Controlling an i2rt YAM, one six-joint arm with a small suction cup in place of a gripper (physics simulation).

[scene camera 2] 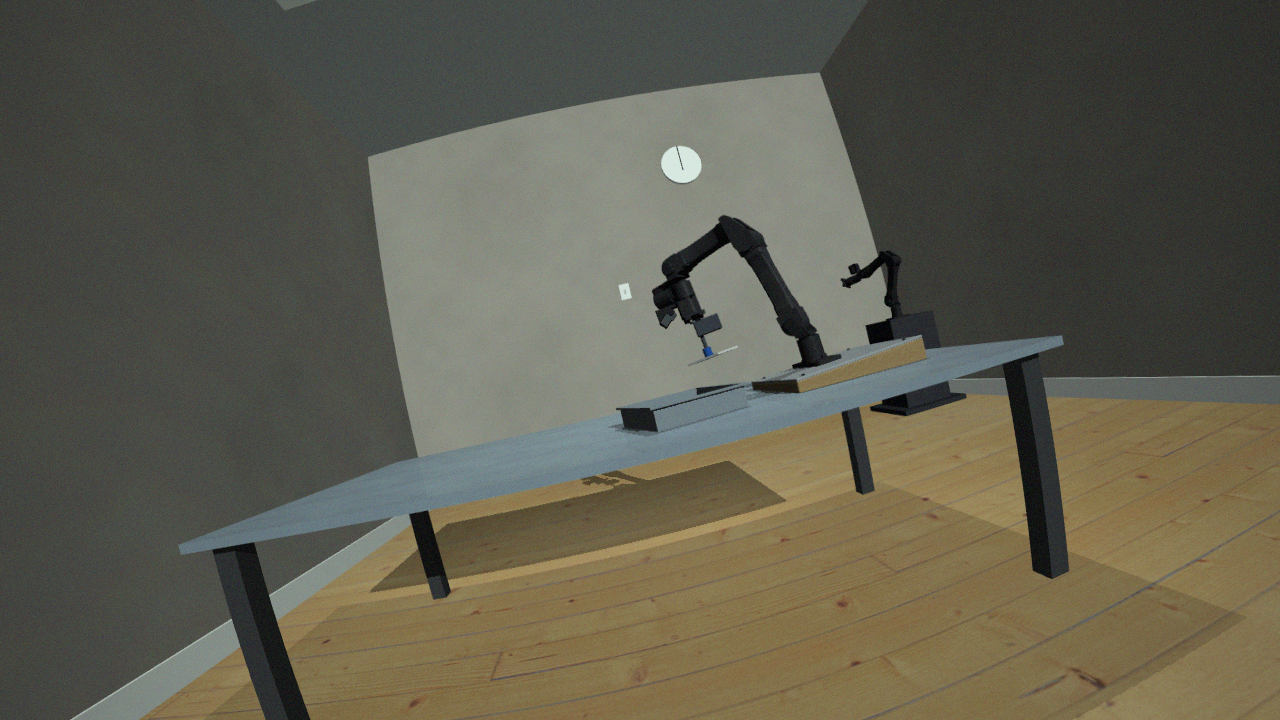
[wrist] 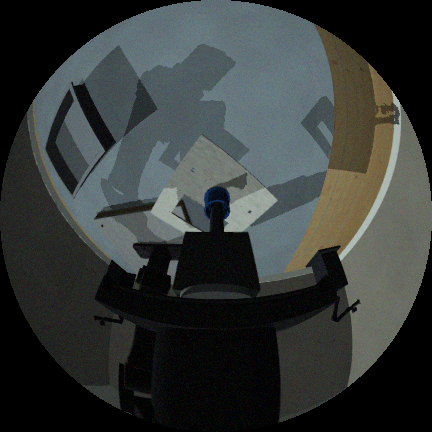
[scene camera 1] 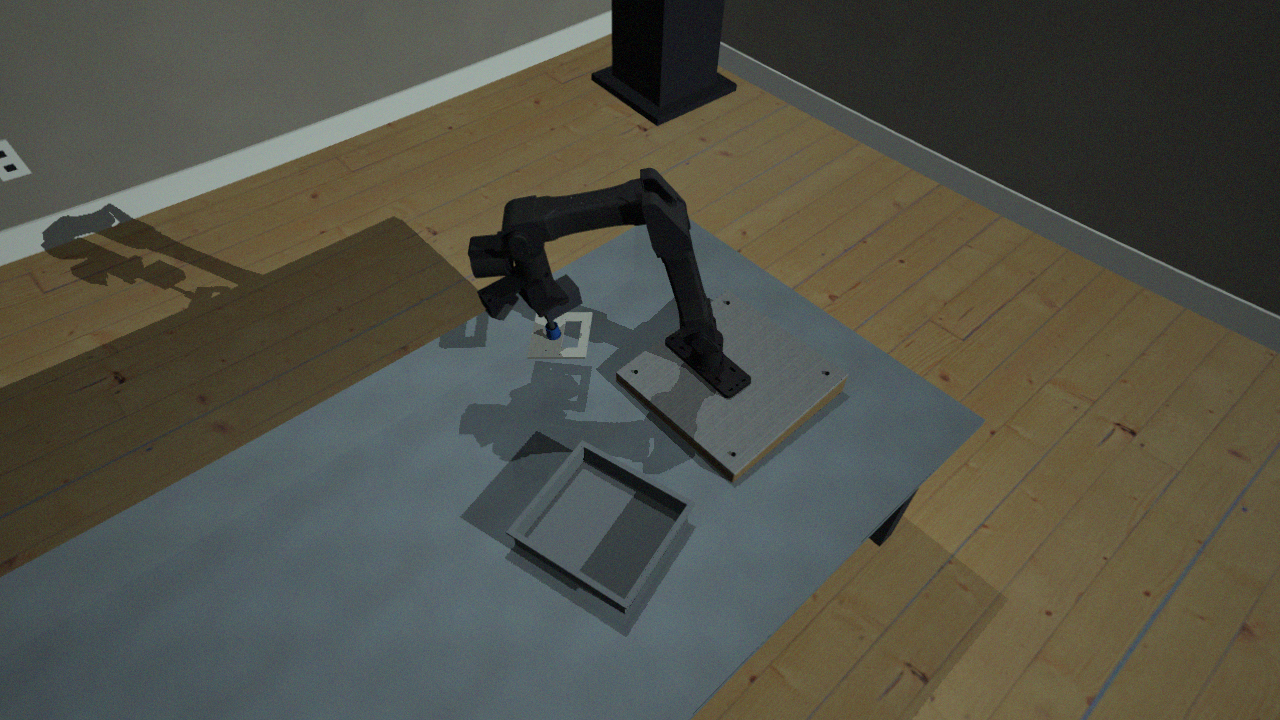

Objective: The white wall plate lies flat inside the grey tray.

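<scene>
The white wall plate [scene camera 1: 584,335] [scene camera 2: 726,350] [wrist: 200,160], a thin square with a rectangular opening and small holes, hangs above the table, roughly level with a slight tilt in scene camera 2. My gripper, a blue suction cup [scene camera 1: 554,332] [scene camera 2: 708,351] [wrist: 217,199], is shut on the plate's upper face, beside the opening. The grey tray [scene camera 1: 572,519] [scene camera 2: 702,415] [wrist: 92,117], square with low walls, stands on the table, apart from the plate. No object shows in the tray in scene camera 1; its inside is mostly hidden in scene camera 2.
The arm's base stands on a thick board [scene camera 1: 778,376] [scene camera 2: 863,365] [wrist: 122,227], beside the tray on the blue-grey table [scene camera 1: 358,573] [scene camera 2: 501,465]. Shadows of the arm and plate fall across the table. A second arm on a dark pedestal [scene camera 1: 662,53] [scene camera 2: 904,331] stands beyond the table.
</scene>
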